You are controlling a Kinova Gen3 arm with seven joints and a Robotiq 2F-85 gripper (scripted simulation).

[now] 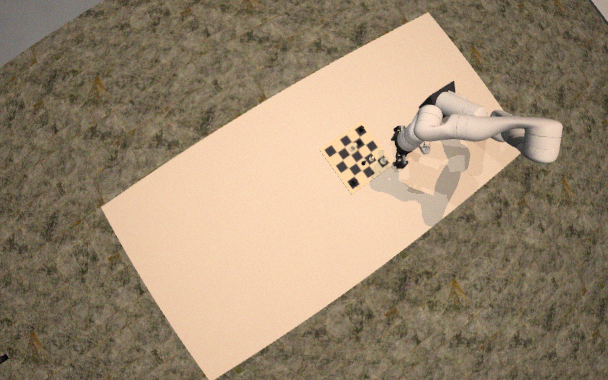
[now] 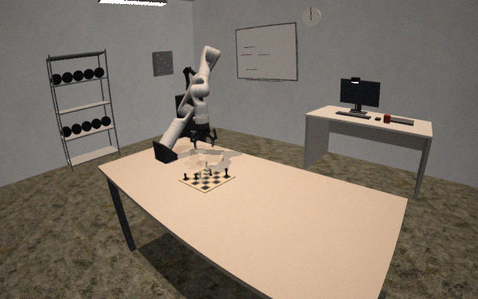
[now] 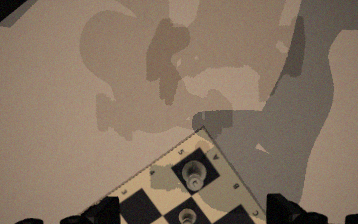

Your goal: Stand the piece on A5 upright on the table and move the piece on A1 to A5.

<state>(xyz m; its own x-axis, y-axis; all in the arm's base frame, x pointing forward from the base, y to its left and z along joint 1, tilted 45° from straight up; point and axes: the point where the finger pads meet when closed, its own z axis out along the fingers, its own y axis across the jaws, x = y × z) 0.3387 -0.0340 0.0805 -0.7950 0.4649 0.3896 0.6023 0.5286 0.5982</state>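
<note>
Now: the white pawn 40 mm ahead of my hand, 30 mm to the right of it and 120 mm below it. Also, from my hand: chessboard (80 mm ahead, 80 mm to the right, 140 mm below).
</note>
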